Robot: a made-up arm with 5 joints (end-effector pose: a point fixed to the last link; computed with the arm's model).
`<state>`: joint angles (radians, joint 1 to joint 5).
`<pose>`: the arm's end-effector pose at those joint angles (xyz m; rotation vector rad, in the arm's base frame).
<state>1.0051 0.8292 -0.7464 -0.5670 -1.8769</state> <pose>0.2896 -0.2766 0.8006 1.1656 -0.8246 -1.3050</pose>
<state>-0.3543 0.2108 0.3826 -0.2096 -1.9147</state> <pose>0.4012 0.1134 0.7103 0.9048 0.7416 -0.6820</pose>
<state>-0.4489 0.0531 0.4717 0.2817 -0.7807</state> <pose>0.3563 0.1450 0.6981 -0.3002 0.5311 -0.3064</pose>
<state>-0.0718 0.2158 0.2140 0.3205 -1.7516</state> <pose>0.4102 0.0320 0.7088 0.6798 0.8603 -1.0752</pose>
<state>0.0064 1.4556 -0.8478 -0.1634 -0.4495</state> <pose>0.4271 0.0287 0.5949 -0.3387 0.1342 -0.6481</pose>
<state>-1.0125 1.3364 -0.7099 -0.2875 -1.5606</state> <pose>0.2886 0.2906 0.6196 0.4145 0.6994 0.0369</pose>
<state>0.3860 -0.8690 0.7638 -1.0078 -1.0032</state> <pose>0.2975 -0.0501 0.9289 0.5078 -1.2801 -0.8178</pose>
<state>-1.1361 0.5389 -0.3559 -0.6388 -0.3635</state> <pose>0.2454 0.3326 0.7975 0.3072 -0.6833 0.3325</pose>
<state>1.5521 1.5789 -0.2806 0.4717 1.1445</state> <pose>0.1191 -0.0990 0.4962 -0.5231 1.2105 -0.2269</pose>
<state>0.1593 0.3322 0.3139 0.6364 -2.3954</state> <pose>0.3575 -0.0391 0.6505 1.1269 1.2925 -1.8580</pose>
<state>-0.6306 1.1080 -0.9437 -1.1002 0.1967</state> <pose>0.3799 0.2295 0.7787 -0.0386 -1.3928 -0.4387</pose>
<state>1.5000 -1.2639 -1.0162 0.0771 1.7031</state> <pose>0.0971 0.1522 0.9986 1.3378 0.2576 1.0377</pose>
